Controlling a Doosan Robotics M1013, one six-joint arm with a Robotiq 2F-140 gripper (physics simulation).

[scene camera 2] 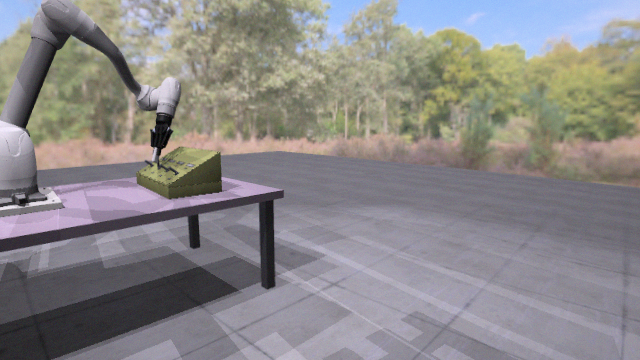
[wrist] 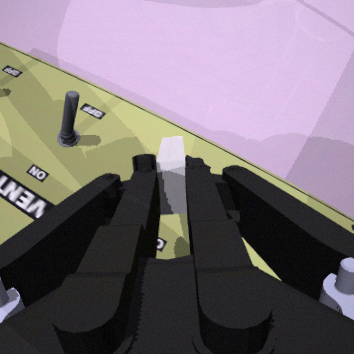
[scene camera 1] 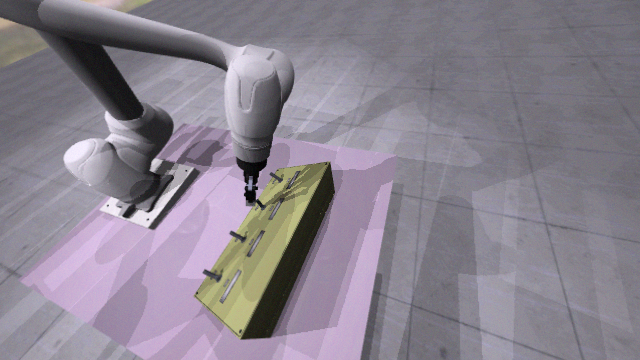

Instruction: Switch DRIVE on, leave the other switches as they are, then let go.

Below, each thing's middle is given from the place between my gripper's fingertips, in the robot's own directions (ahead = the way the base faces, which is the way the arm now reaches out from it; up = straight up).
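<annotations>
Sloped switch box (scene camera 1: 256,274): my gripper is 90 mm short of it, 60 mm to the left of it and 50 mm above it.
</annotations>
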